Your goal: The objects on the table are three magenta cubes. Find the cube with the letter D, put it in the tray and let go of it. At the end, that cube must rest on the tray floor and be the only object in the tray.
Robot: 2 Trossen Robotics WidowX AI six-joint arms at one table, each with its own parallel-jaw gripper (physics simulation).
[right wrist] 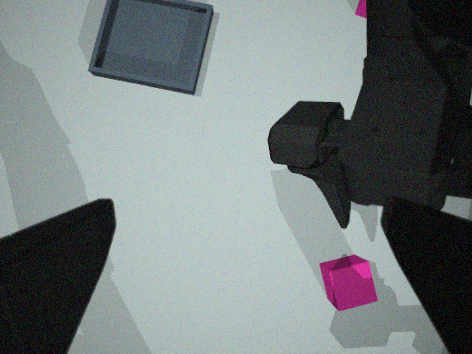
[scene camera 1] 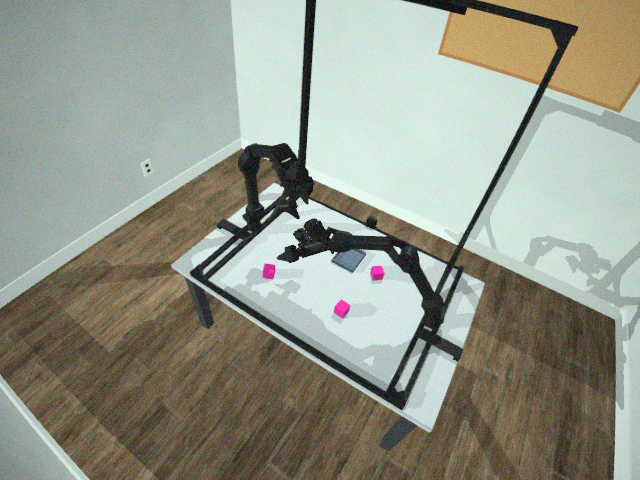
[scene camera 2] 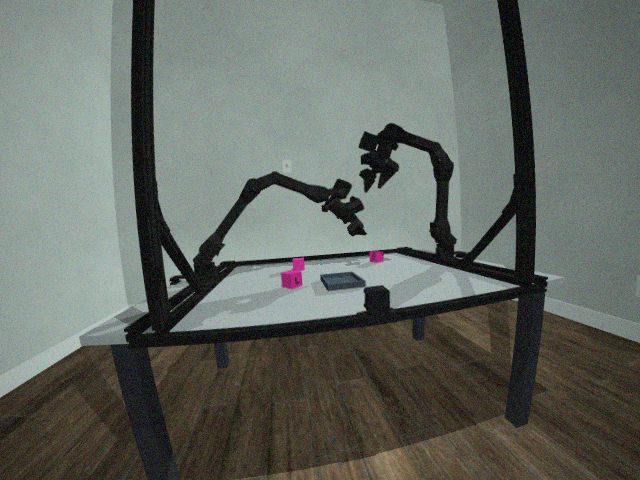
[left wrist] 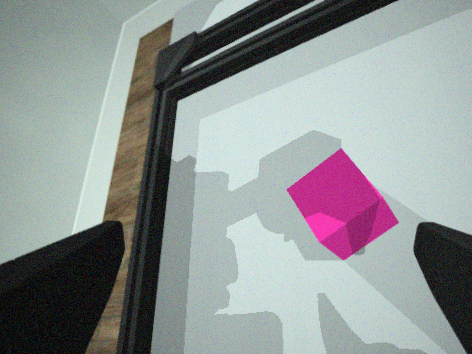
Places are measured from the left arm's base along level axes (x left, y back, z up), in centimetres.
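Where they show: left gripper, fingertip midpoint: [scene camera 1: 282, 256] [left wrist: 269, 236]; right gripper, fingertip midpoint: [right wrist: 251, 211] [scene camera 1: 303, 211] [scene camera 2: 371, 190]; left arm's base at its link origin: [scene camera 1: 431, 321] [scene camera 2: 206, 280]; right arm's base at its link origin: [scene camera 1: 253, 226] [scene camera 2: 445, 258].
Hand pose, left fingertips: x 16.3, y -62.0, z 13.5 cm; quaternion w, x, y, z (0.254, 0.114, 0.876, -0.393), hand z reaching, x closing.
Each offset is from my left fingertips to the centre of the thing.
A magenta cube @[dx -25.8, dy +32.6, dz -13.2 cm] [scene camera 1: 377, 272] [scene camera 2: 291, 279] beside the tray shows an L in scene camera 2. A second cube @[dx -0.6, dy +28.8, dz -13.2 cm] [scene camera 1: 341, 308] [scene camera 2: 298, 264] shows no readable letter. A third cube @[dx +1.3, dy -6.5, dz -13.2 cm] [scene camera 1: 268, 271] [scene camera 2: 376, 256] [left wrist: 336, 197] [right wrist: 352, 287] lies apart, with no letter readable on its visible faces. No D is visible. The blue-grey tray @[dx -27.7, dy +17.3, dz -14.5 cm] [scene camera 1: 342, 267] [scene camera 2: 345, 286] [right wrist: 145, 83] looks empty. My left gripper [scene camera 1: 286, 254] [scene camera 2: 361, 233] [left wrist: 269, 236] is open above the table near the third cube. My right gripper [scene camera 1: 301, 208] [scene camera 2: 374, 188] [right wrist: 251, 211] is open, higher up.
A black frame [scene camera 1: 294, 339] [scene camera 2: 258, 329] edges the table. The left arm [scene camera 1: 364, 241] [right wrist: 400, 120] reaches over the table near the tray and fills the right side of the right wrist view. A sliver of another cube [right wrist: 362, 9] shows beside it. A black block [scene camera 2: 376, 300] stands on the frame.
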